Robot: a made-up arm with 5 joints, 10 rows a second.
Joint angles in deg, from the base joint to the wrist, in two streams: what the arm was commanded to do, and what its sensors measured. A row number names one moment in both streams.
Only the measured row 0 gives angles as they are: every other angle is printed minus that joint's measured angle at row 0.
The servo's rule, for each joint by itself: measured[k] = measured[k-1] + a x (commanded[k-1-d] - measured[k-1]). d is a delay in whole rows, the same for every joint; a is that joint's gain. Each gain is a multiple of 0.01, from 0.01 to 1. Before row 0 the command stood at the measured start. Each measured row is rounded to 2 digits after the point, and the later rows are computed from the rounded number. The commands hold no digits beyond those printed.
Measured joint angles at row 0:
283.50, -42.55, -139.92, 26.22, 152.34
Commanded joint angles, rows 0 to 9:
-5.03, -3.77, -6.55, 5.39, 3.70
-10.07, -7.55, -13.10, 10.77, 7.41
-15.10, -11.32, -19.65, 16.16, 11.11
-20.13, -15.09, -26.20, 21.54, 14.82
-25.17, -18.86, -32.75, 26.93, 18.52
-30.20, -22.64, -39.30, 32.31, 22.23
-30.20, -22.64, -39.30, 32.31, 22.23
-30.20, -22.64, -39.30, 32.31, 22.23
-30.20, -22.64, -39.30, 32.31, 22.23
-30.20, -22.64, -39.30, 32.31, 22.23
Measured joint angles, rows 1 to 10:
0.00, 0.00, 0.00, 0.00, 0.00
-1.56, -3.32, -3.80, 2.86, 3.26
-4.20, -7.04, -9.19, 7.05, 6.91
-7.58, -10.81, -15.26, 11.88, 10.61
-11.47, -14.58, -21.61, 17.00, 14.31
-15.72, -18.35, -28.07, 22.26, 18.01
-20.21, -22.13, -34.58, 27.59, 21.72
-23.31, -22.58, -37.32, 30.09, 22.17
-25.45, -22.63, -38.47, 31.27, 22.22
-26.92, -22.64, -38.95, 31.82, 22.23
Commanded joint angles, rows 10 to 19:
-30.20, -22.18, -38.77, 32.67, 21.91
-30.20, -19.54, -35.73, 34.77, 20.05
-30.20, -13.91, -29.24, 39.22, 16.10
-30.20, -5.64, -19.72, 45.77, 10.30
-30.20, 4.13, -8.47, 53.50, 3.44
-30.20, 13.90, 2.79, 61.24, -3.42
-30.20, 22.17, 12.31, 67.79, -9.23
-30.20, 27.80, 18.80, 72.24, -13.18
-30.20, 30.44, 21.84, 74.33, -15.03
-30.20, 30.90, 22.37, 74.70, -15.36
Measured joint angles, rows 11 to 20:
-27.94, -22.64, -39.15, 32.08, 22.23
-28.64, -22.24, -38.93, 32.39, 21.95
-29.12, -19.86, -37.07, 33.65, 20.28
-29.45, -14.62, -32.53, 36.60, 16.60
-29.68, -6.72, -25.10, 41.46, 11.06
-29.84, 2.83, -15.45, 47.84, 4.35
-29.95, 12.57, -4.87, 54.94, -2.49
-30.03, 21.02, 5.09, 61.75, -8.42
-30.08, 26.99, 13.04, 67.31, -12.61
-30.12, 30.03, 18.14, 71.03, -14.74

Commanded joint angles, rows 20 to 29:
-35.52, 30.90, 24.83, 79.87, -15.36
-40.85, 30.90, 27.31, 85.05, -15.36
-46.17, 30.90, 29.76, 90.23, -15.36
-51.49, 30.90, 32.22, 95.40, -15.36
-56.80, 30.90, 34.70, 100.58, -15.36
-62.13, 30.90, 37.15, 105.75, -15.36
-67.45, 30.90, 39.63, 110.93, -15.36
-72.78, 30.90, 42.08, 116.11, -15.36
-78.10, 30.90, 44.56, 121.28, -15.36
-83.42, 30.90, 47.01, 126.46, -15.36
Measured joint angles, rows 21 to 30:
-30.14, 30.80, 20.59, 72.98, -15.29
-31.81, 30.89, 23.05, 76.63, -15.35
-34.61, 30.90, 25.52, 81.09, -15.36
-38.19, 30.90, 27.98, 85.93, -15.36
-42.31, 30.90, 30.44, 90.95, -15.36
-46.80, 30.90, 32.91, 96.05, -15.36
-51.55, 30.90, 35.37, 101.19, -15.36
-56.48, 30.90, 37.84, 106.35, -15.36
-61.53, 30.90, 40.30, 111.52, -15.36
-66.67, 30.90, 42.77, 116.69, -15.36

